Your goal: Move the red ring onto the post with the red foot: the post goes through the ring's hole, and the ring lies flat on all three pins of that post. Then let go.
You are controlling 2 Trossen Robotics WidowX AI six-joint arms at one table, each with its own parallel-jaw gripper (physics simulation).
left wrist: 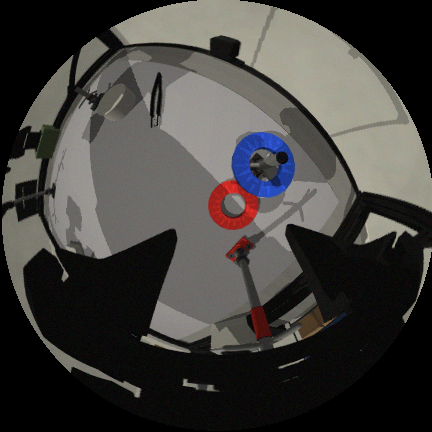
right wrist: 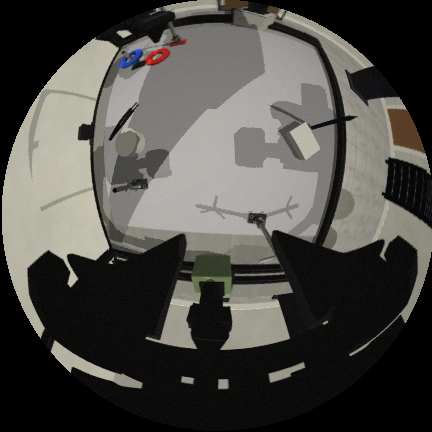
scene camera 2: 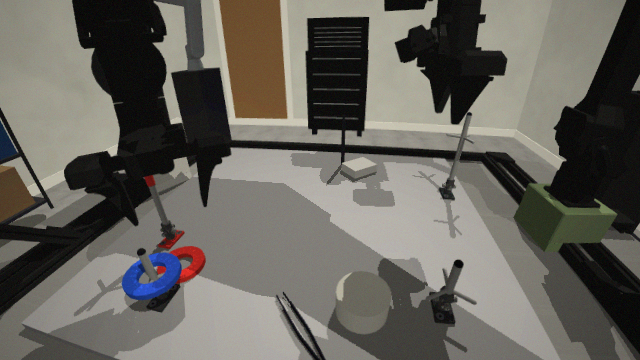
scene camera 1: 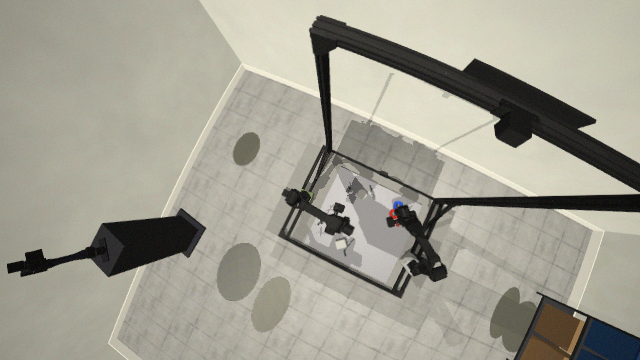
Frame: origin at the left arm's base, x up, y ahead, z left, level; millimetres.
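Where they show: left gripper, fingertip midpoint: (left wrist: 232,232) (scene camera 2: 172,215) (scene camera 1: 397,216); right gripper, fingertip midpoint: (right wrist: 229,237) (scene camera 2: 446,118); left arm's base, origin of the base link: (left wrist: 236,352) (scene camera 1: 413,265); right arm's base, origin of the base link: (right wrist: 211,288) (scene camera 2: 570,197).
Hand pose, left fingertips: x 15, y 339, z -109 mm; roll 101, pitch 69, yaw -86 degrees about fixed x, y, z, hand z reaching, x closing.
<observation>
Each offset is from my left fingertips to the top centre of the thing. "pt": to the spot under its first point.
The red ring @[dx -81, dy +1, dz -13 mm] (scene camera 1: 392,214) (scene camera 2: 200,260) (left wrist: 217,205) (right wrist: 150,60) lies low beside the blue ring, partly hidden behind it in scene camera 2. The post with the red foot @[pt dx -15, dy -68, dz +5 mm] (scene camera 2: 159,205) (left wrist: 250,285) stands upright close to the red ring, with a red band high on its shaft; its upper end is hidden behind the left gripper in scene camera 2. My left gripper (scene camera 2: 170,215) (left wrist: 232,232) is wide open and empty, above the red ring and around the line of the post. My right gripper (scene camera 2: 447,117) (right wrist: 229,237) is open and empty, high above the far right of the table in scene camera 2.
The blue ring @[dx -38, dy +38, dz -59 mm] (scene camera 2: 131,282) (left wrist: 241,165) is around a post with a black foot. Two more black-footed posts @[pt dx +15, dy +274, dz +443 mm] (scene camera 2: 459,150) @[pt dx -25, dy +340, dz +142 mm] (scene camera 2: 454,280) stand at the right. A pale cylinder @[dx -54, dy +255, dz +91 mm] (scene camera 2: 364,302), black tweezers @[dx -79, dy +216, dz +25 mm] (scene camera 2: 299,322) and a pale block @[dx -69, dy +56, dz +427 mm] (scene camera 2: 358,167) are on the table.
</observation>
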